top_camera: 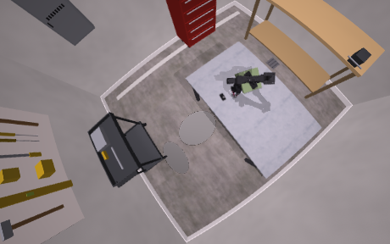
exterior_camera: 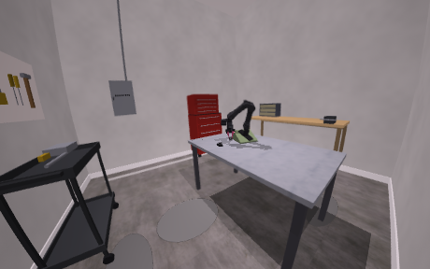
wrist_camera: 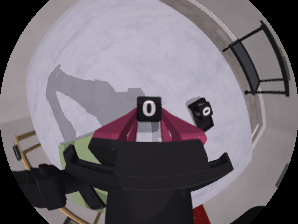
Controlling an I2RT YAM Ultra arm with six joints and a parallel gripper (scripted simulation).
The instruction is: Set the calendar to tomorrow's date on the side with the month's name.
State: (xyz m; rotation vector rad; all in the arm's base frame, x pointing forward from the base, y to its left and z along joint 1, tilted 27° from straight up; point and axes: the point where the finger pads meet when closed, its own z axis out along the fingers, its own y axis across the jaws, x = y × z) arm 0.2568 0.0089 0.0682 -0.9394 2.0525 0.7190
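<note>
My gripper is now 1 cm above the black calendar cube.
</note>
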